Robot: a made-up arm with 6 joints.
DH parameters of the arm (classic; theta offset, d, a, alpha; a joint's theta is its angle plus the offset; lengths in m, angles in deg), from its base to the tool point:
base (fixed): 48.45 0 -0.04 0
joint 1: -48.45 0.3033 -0.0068 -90
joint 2: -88.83 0 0.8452 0
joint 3: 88.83 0.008 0.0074 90
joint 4: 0 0.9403 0.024 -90
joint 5: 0 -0.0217 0.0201 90
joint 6: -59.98 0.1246 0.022 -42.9
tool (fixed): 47.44 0.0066 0 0
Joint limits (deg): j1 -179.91..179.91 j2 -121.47..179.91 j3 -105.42..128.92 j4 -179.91..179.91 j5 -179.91..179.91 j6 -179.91..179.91
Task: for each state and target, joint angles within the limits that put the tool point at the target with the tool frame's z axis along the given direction. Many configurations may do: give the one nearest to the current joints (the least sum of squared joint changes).
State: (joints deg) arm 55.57 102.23 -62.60 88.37 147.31 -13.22
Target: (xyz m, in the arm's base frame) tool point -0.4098 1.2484 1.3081 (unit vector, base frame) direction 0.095 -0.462 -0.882
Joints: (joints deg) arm 102.84 59.38 -19.71 68.17 133.27 -45.52
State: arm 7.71 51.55 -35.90 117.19 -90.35 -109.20
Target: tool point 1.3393 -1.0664 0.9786 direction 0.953 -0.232 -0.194
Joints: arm -37.41 76.10 -20.01 155.94 -54.17 -97.85
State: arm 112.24 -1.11 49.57 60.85 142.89 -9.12
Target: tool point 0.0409 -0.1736 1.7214 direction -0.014 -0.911 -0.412
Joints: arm 105.21 -37.03 61.54 28.11 179.27 19.47
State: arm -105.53 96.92 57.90 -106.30 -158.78 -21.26
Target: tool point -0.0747 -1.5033 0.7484 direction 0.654 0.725 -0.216
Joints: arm -92.88 51.46 45.57 -106.97 -179.34 -20.41
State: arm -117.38 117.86 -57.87 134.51 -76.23 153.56
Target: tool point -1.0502 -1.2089 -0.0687 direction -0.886 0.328 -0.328
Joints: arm -130.15 138.56 -64.82 120.06 -34.86 141.97
